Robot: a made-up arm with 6 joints. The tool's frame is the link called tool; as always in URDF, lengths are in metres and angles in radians. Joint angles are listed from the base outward. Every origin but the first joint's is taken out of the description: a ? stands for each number. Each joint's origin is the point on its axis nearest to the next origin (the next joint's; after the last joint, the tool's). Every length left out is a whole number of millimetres.
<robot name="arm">
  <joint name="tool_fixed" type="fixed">
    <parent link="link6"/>
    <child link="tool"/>
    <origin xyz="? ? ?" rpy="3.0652 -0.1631 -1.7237"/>
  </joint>
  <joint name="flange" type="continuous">
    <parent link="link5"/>
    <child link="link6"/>
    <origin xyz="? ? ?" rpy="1.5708 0 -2.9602"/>
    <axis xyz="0 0 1"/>
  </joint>
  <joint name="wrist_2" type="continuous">
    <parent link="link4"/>
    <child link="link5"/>
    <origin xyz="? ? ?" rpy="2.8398 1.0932 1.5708"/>
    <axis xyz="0 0 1"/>
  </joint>
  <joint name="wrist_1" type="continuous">
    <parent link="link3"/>
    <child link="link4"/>
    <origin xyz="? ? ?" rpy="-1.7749 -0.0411 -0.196"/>
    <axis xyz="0 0 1"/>
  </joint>
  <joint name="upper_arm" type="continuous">
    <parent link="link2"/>
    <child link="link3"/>
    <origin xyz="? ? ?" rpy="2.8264 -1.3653 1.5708"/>
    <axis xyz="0 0 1"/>
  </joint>
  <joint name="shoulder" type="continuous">
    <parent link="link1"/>
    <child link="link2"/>
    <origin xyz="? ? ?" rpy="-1.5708 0 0"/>
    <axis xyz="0 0 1"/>
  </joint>
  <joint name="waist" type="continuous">
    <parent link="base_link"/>
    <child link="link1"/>
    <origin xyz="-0.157 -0.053 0.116" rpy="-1.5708 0 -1.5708"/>
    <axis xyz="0 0 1"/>
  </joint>
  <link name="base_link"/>
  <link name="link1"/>
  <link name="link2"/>
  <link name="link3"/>
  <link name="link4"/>
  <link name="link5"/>
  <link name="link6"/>
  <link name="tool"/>
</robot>
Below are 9 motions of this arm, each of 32 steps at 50 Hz.
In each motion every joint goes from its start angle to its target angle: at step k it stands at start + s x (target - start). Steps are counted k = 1, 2, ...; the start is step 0. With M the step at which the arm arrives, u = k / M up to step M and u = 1 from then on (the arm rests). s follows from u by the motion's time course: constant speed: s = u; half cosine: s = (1 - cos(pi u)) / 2; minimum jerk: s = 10 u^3 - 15 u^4 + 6 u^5.
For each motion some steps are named. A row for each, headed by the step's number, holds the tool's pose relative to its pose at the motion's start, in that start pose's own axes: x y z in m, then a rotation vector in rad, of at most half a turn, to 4 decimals.
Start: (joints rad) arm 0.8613 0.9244 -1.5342 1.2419 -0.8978 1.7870
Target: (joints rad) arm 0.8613 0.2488 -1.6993 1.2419 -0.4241 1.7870
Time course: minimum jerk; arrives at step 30
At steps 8, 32:
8: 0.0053 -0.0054 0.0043 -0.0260 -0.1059 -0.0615
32: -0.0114 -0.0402 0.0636 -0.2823 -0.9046 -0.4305

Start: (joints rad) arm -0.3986 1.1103 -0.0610 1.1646 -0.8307 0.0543
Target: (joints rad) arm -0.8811 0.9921 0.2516 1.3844 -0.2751 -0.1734
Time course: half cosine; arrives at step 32
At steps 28, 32:
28: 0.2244 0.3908 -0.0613 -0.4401 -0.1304 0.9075
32: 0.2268 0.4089 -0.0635 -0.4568 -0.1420 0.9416

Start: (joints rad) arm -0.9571 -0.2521 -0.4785 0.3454 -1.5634 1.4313
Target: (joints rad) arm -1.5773 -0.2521 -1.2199 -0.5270 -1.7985 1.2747
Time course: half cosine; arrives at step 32
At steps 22, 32:
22: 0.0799 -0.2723 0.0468 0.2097 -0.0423 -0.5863
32: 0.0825 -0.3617 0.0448 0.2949 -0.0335 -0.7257

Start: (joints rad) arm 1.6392 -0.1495 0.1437 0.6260 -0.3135 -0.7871
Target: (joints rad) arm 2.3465 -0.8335 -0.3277 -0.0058 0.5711 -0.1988
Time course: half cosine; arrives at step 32
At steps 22, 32:
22: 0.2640 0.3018 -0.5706 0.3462 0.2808 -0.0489
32: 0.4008 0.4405 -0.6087 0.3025 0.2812 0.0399

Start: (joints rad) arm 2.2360 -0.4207 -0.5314 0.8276 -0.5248 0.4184
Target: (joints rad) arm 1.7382 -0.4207 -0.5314 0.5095 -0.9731 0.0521
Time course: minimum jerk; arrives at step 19
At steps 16, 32:
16: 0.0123 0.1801 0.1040 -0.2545 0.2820 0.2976
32: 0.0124 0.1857 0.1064 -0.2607 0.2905 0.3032

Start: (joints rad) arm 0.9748 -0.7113 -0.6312 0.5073 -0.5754 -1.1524
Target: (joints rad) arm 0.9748 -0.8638 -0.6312 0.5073 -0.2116 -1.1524
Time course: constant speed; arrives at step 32
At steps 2, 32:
2: 0.0015 -0.0016 -0.0076 0.0026 0.0239 0.0045
32: 0.0125 -0.0176 -0.1209 0.0313 0.3775 0.0955

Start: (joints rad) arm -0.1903 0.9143 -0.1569 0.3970 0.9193 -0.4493
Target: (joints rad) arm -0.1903 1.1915 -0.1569 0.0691 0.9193 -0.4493
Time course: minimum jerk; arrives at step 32
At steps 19, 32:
19: -0.0924 0.0366 -0.0793 -0.0149 0.2100 0.0545
32: -0.1419 0.0607 -0.1145 -0.0095 0.3116 0.0857

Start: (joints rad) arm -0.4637 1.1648 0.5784 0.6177 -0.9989 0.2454
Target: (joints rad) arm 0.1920 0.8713 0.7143 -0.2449 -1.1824 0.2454
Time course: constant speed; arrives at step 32
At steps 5, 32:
5: 0.0233 -0.0547 -0.0947 0.0350 0.1764 -0.0958
32: -0.1247 -0.2154 -0.6207 0.2210 1.1085 -0.4761

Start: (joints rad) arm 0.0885 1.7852 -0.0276 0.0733 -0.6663 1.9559
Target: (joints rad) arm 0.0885 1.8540 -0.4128 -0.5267 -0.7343 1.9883
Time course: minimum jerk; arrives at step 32
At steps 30, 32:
30: 0.1574 -0.1229 -0.2960 -0.5002 0.0936 -0.4079
32: 0.1576 -0.1233 -0.2966 -0.5014 0.0938 -0.4086

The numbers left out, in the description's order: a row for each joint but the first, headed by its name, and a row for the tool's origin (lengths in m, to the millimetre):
tool: -0.005 -0.094 0
flange: 0.062 0.062 0
wrist_2: -0.105 0.203 0
wrist_1: 0.216 0.645 0
upper_arm: 0.016 -0.027 0
shoulder: -0.007 0.043 0

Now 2 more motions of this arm.
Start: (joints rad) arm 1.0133 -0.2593 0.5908 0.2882 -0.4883 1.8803
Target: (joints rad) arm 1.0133 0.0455 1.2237 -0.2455 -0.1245 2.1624
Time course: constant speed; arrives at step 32
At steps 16, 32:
16: -0.0540 -0.0212 0.1346 -0.0492 -0.6416 -0.2137
32: -0.1393 -0.0452 0.2503 -0.0553 -1.3050 -0.4128

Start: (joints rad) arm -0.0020 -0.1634 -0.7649 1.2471 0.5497 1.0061
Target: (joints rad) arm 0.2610 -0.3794 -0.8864 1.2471 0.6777 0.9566
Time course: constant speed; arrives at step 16
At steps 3, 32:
3: -0.0205 -0.0148 -0.0545 -0.0451 0.0543 -0.0038
32: -0.1540 -0.0809 -0.2644 -0.2310 0.2948 0.0126

